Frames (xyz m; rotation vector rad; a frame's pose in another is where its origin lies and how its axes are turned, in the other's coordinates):
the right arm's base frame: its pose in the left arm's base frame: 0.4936 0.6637 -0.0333 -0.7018 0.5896 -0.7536
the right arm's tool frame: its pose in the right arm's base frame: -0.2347 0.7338 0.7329 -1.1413 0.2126 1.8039
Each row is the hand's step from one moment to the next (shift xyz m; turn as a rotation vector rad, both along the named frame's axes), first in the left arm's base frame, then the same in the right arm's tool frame.
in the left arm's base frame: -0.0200 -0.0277 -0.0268 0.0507 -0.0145 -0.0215
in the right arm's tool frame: 0.0279 0.0021 -0.0332 0.0002 -0.0569 -0.0023
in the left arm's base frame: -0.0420 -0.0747 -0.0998 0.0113 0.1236 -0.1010
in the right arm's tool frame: 0.0966 -0.0155 -0.0880 0.1071 -0.0210 0.1170
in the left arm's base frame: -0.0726 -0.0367 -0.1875 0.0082 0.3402 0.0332
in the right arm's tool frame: 0.1939 -0.0122 -0.0636 0.0144 0.0788 0.3324
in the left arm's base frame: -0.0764 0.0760 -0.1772 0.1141 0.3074 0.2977
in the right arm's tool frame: 0.2015 0.0195 0.0448 -0.2722 0.0746 0.3413
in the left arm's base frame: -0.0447 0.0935 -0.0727 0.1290 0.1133 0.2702
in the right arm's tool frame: 0.0961 0.0336 0.0752 -0.2793 0.0088 0.1562
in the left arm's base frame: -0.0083 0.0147 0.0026 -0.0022 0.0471 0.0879
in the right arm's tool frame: 0.0026 0.0116 0.0122 -0.0740 0.0449 0.0495
